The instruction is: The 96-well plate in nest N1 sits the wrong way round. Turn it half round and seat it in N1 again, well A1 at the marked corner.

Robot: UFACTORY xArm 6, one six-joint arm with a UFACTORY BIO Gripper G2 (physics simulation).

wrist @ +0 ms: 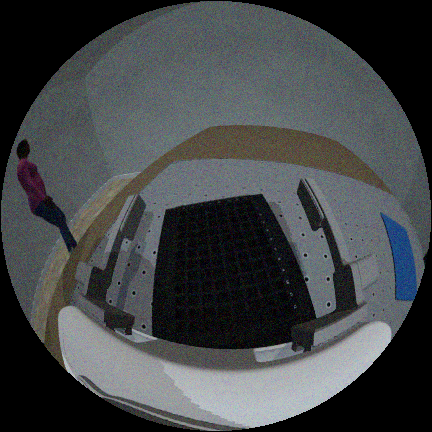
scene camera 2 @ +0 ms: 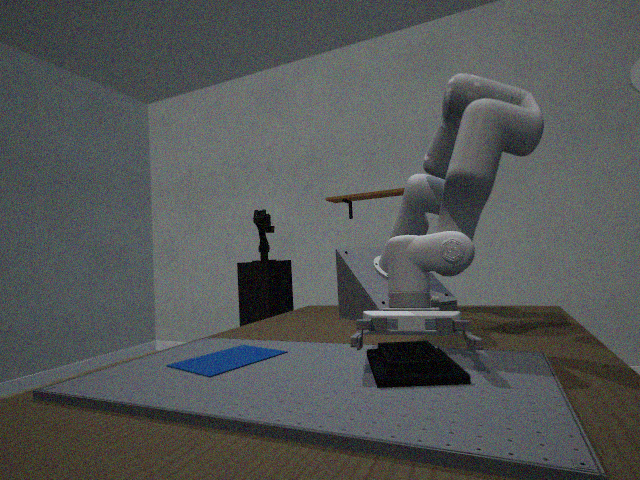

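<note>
The 96-well plate point(scene camera 2: 418, 361) point(wrist: 215, 265) shows as a dark, nearly black block with a faint well grid, lying low on the perforated board. Nest N1 cannot be told apart from it in the dark, and the marked corner and well A1 cannot be made out. My gripper point(scene camera 2: 415, 342) point(wrist: 223, 207) is open wide and empty. In the wrist view one finger is on each side of the plate, with a gap on both sides. In the scene view the fingers are above the board, at the plate's far end. The plate's near end in the wrist view is hidden by the gripper body.
A flat blue rectangle point(scene camera 2: 227, 360) point(wrist: 402, 260) lies on the perforated grey board point(scene camera 2: 232, 400) to one side of the plate. A grey wedge bracket point(scene camera 2: 351, 291) stands behind. A black pedestal point(scene camera 2: 264, 291) stands beyond the table. A person point(wrist: 34, 187) shows in the wrist view.
</note>
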